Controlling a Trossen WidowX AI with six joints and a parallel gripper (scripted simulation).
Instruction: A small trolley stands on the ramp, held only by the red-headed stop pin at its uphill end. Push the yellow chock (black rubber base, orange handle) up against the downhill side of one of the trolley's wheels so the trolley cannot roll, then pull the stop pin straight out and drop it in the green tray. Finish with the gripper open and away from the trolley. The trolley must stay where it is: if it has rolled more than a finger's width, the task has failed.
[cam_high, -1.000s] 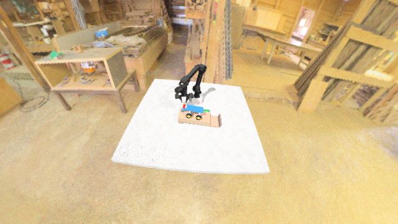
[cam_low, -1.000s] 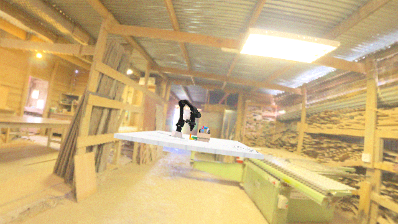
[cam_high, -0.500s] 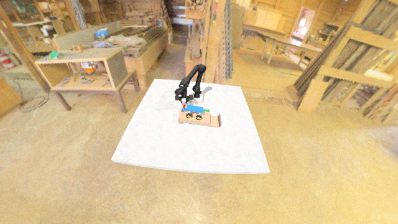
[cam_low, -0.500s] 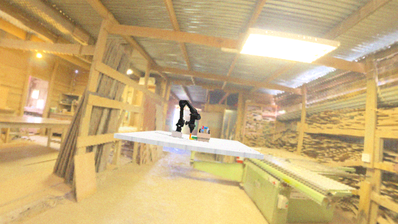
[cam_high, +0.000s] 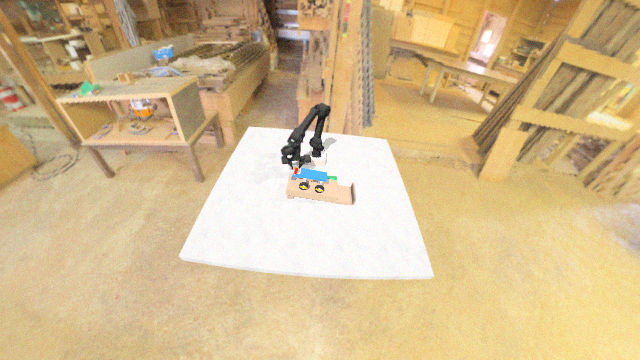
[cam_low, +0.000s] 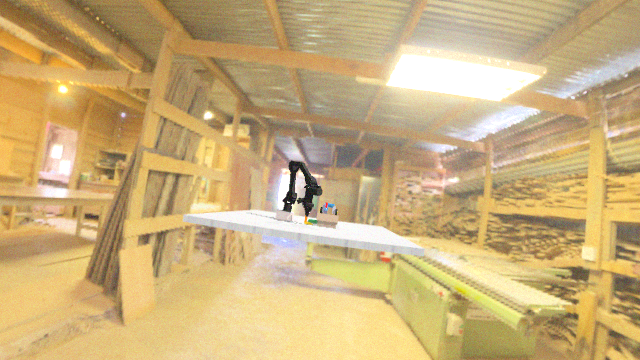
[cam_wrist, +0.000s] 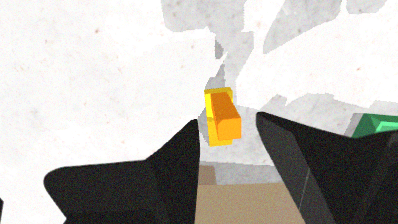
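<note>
My gripper tip is now 3 cm above the yellow chock and 2 cm short of it. From my gripper tip the other things lie so: red-headed stop pin: 13 cm ahead, 8 cm above, 1 cm to the right; ramp: 17 cm ahead, 10 cm to the left, 1 cm below; blue trolley: 17 cm ahead, 9 cm to the left, 6 cm above.
</note>
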